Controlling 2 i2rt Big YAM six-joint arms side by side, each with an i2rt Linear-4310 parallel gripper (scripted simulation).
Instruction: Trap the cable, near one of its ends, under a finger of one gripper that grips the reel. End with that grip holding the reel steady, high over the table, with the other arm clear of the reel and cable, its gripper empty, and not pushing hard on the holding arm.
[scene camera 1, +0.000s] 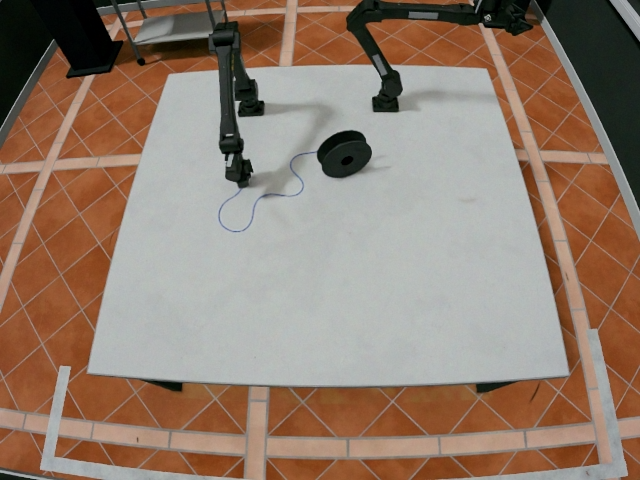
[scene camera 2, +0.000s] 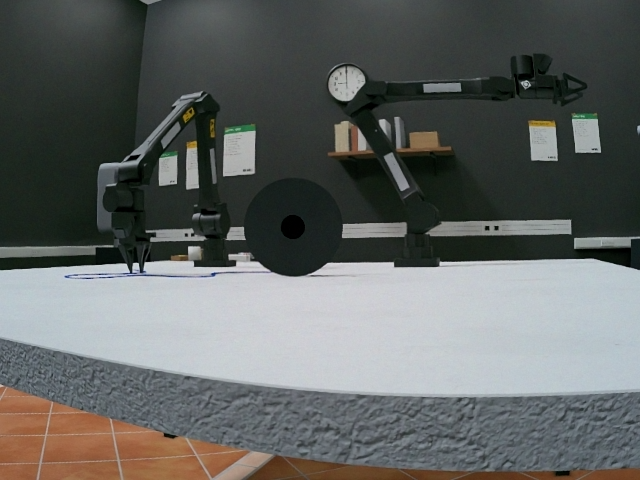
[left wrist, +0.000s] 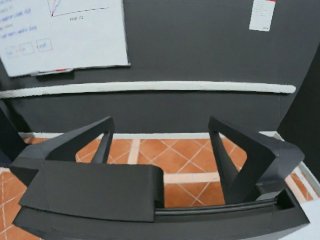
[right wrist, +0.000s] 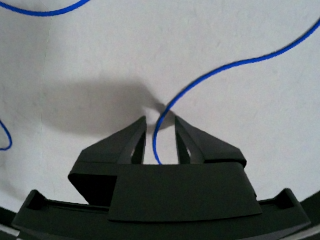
Labels:
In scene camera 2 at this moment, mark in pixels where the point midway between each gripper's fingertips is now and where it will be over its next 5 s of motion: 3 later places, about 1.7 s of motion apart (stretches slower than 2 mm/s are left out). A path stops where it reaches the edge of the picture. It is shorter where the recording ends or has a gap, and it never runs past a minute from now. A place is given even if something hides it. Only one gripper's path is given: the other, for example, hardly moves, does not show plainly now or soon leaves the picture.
My left gripper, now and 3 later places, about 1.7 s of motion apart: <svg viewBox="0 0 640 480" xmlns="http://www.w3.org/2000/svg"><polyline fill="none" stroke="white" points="584,90 551,103 322,152 314,175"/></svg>

